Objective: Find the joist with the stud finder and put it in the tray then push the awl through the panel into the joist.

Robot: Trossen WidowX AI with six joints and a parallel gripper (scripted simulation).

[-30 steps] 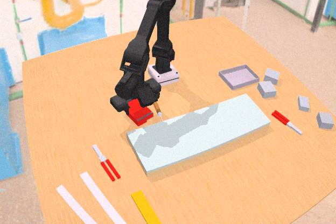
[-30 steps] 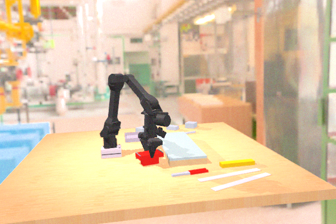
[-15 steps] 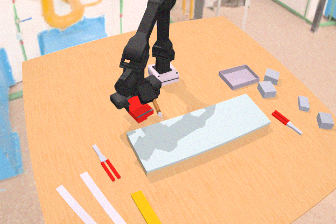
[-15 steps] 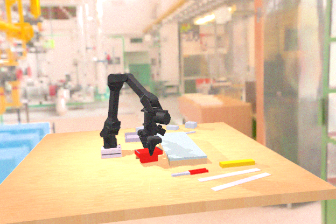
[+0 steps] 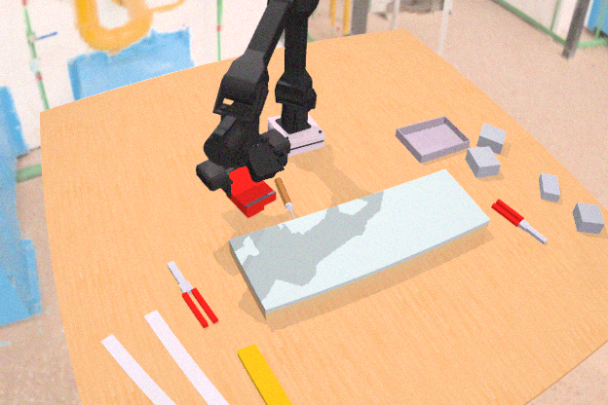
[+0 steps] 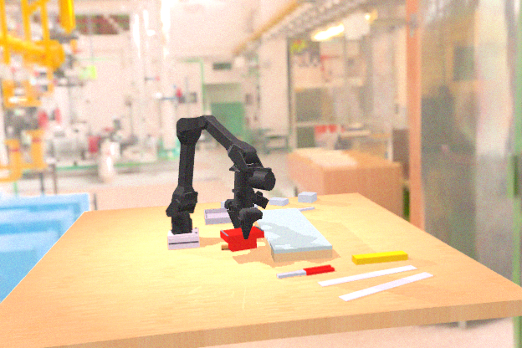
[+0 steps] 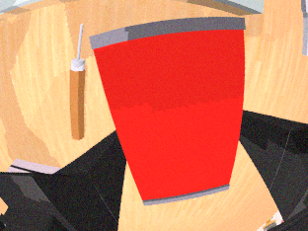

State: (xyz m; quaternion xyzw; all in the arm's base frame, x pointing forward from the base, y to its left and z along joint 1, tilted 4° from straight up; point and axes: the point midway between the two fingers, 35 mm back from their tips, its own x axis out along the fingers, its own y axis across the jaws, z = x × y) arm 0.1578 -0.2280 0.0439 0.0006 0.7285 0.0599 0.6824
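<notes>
Right now my gripper tip is 3 cm short of the awl, 9 cm to the right of it and 6 cm above it. Round my gripper tip: red stud finder 1 cm behind, 3 cm below; then yellow strip 37 cm ahead, 19 cm to the right, 6 cm below; then lilac tray 4 cm ahead, 52 cm to the left, 6 cm below.
</notes>
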